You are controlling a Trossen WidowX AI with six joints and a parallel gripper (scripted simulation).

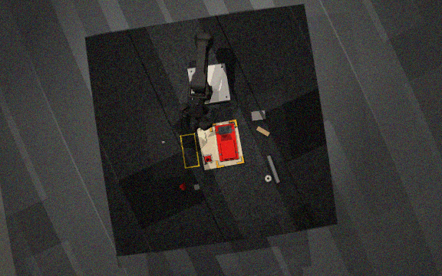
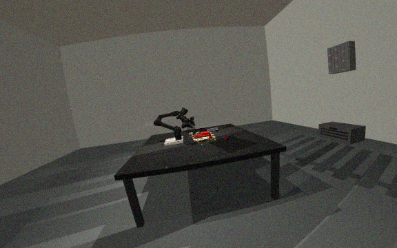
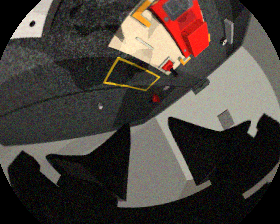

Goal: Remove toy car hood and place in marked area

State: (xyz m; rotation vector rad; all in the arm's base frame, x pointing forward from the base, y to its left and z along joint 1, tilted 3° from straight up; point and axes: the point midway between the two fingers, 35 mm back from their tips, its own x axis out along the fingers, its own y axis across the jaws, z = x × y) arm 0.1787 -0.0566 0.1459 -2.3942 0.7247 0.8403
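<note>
Right now the red hood is 12 cm ahead of my gripper tip, 18 cm to the left of it and 12 cm below it. The rest, counted from my gripper tip: tan block: 2 cm ahead, 39 cm to the left, 16 cm below; grey rod: 24 cm ahead, 43 cm to the left, 15 cm below.
</note>
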